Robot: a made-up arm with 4 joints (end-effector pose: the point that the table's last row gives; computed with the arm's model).
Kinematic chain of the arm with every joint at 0, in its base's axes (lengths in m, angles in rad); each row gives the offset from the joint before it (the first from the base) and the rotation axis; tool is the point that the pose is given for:
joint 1: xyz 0 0 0.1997 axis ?
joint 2: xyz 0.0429 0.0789 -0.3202 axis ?
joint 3: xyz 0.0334 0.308 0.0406 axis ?
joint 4: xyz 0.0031 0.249 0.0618 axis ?
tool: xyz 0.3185 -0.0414 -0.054
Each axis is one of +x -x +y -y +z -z.
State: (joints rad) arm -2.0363 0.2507 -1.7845 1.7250
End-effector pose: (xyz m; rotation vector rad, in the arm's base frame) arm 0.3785 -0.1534 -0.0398 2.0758 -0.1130 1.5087
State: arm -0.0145 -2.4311 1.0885 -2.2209
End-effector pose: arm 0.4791 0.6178 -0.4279 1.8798 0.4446 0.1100
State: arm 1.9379 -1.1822 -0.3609 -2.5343
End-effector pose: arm -0.7189 -0.4275 0.0219 -0.0435 -1.3256 -1.3562
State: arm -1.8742 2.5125 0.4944 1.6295
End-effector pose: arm 0.2941 -0.1472 -0.1472 -0.1060 -2.6194 -0.9549
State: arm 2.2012 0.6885 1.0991 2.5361
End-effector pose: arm -0.2058 -0.4410 -0.1746 -0.3214 1.1693 0.0852
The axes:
joint 1: +z
joint 2: -y
joint 3: +x
joint 4: -z

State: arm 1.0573 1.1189 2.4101 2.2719
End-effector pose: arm -0.3584 0.0926 -0.2763 0.2739 1.9222 0.5582
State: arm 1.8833 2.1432 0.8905 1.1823
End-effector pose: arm -0.3196 -0.1238 -0.0194 2.1484 0.4727 1.3528
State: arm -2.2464 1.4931 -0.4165 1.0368
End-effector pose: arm 0.2781 -0.2092 0.0471 1.4120 1.2930 1.9845
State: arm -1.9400 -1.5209 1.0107 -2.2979
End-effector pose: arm 0.4235 -0.7168 0.0476 0.7443 -1.3759 -0.4832
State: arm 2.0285 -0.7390 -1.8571 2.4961
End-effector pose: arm -0.2561 -0.3147 0.0073 0.7145 -1.6462 0.3507
